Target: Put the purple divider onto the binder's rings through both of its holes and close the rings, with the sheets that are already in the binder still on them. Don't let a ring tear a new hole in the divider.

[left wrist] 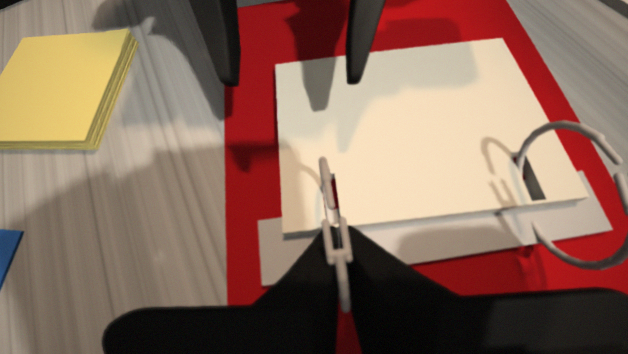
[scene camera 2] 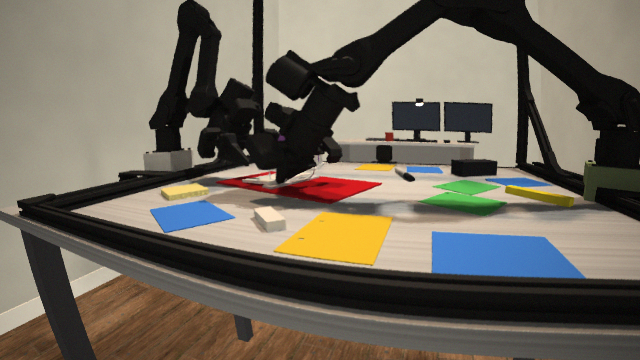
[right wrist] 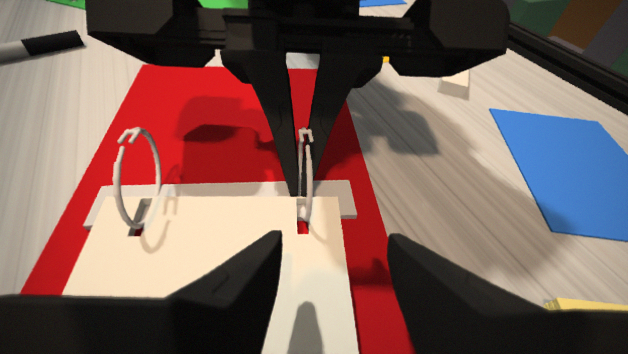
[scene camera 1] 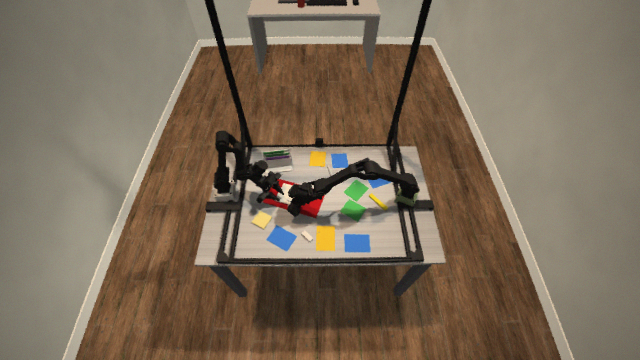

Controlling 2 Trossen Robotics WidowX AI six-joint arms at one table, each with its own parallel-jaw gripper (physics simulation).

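Places are measured from the left arm's base along level axes (x back, y left, z down), in centimetres.
Pixels of known places: left gripper, fingertip midpoint: point(left wrist: 337, 236) point(scene camera 2: 278, 181) point(right wrist: 299, 195) point(scene camera 1: 291, 201); right gripper, fingertip midpoint: point(left wrist: 291, 83) point(right wrist: 335, 242) point(scene camera 1: 282, 197); left arm's base at its link origin: point(scene camera 2: 616, 165) point(scene camera 1: 408, 192); right arm's base at its link origin: point(scene camera 2: 168, 151) point(scene camera 1: 223, 188).
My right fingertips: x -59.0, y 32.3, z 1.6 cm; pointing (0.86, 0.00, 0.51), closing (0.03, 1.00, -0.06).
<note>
For each thing: its top centre in the pictures, then the offset to it from my right fingertips. "spot": a spot on its surface instead.
- far ring at a spot on its surface: point(left wrist: 592, 264) point(right wrist: 155, 146) spot: dy -9.5, dx +5.9, dz +1.6 cm
- purple divider at its top centre: point(scene camera 1: 278, 155) dy -20.0, dx -14.0, dz -5.6 cm
- rack at its top centre: point(scene camera 1: 276, 154) dy -21.7, dx -16.3, dz -3.3 cm
- eraser at its top centre: point(right wrist: 456, 67) point(scene camera 2: 268, 213) dy +12.0, dx +21.6, dz +3.1 cm
- yellow bar at its top centre: point(scene camera 2: 537, 191) point(scene camera 1: 378, 201) dy -23.0, dx +46.2, dz +3.0 cm
- marker at its top centre: point(scene camera 2: 403, 170) dy -27.8, dx +16.3, dz +3.0 cm
The red binder point(scene camera 1: 314, 209) point(scene camera 2: 350, 186) point(left wrist: 242, 200) point(right wrist: 160, 85) lies open, white sheets point(left wrist: 415, 150) point(right wrist: 200, 260) on its rings. The far ring point(left wrist: 592, 264) point(right wrist: 159, 170) stands with a gap between its halves. My left gripper point(left wrist: 337, 236) point(right wrist: 299, 195) is shut on the near ring point(left wrist: 342, 285) point(right wrist: 309, 175), at its base beside the sheets' edge; this ring's halves look apart too. My right gripper point(scene camera 1: 271, 193) point(left wrist: 291, 83) point(right wrist: 335, 242) is half open and empty above the sheets. The purple divider point(scene camera 1: 277, 157) stands in the rack among other dividers.
The rack point(scene camera 1: 280, 168) is behind the binder. Yellow sticky notes point(scene camera 2: 184, 191), an eraser point(scene camera 2: 270, 218) and yellow point(scene camera 2: 340, 237) and blue point(scene camera 2: 192, 216) sheets lie nearer scene camera 2. Green sheets point(scene camera 1: 356, 190), a yellow bar point(scene camera 1: 378, 201) and a marker point(scene camera 2: 404, 174) lie elsewhere.
</note>
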